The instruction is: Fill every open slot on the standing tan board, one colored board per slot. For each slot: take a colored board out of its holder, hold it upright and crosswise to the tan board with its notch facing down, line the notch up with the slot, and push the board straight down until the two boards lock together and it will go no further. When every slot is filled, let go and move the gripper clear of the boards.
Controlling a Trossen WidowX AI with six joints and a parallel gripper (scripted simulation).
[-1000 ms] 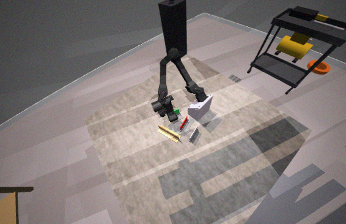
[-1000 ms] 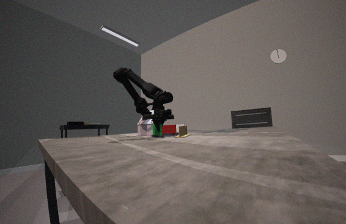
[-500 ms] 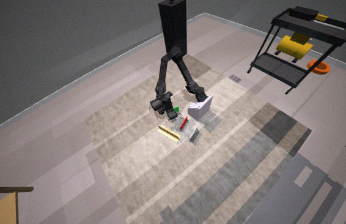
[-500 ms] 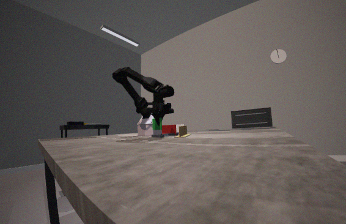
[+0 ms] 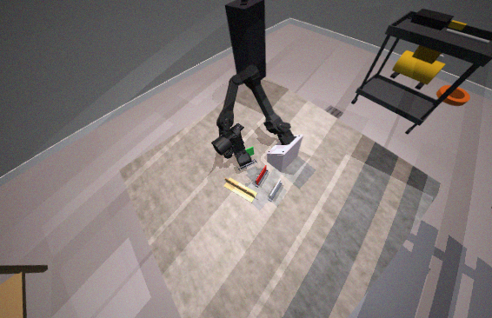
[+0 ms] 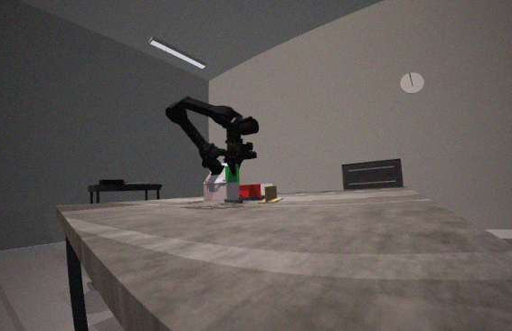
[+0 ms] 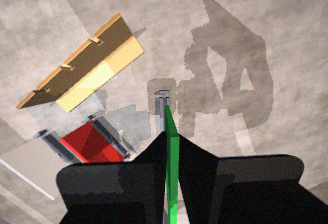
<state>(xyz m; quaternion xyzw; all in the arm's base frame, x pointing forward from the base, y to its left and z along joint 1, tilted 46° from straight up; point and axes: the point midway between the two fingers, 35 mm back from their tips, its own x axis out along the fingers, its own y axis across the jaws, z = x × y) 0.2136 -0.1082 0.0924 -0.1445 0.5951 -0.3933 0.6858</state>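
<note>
The red board lies 130 mm to the left of my gripper tip, 80 mm below it and 20 mm behind it. From my gripper tip the other things lie so: tan board 110 mm ahead, 90 mm to the left, 80 mm below; then green board 20 mm behind, 10 mm to the left; then grey-white board 230 mm to the left, 80 mm below, 10 mm behind.
</note>
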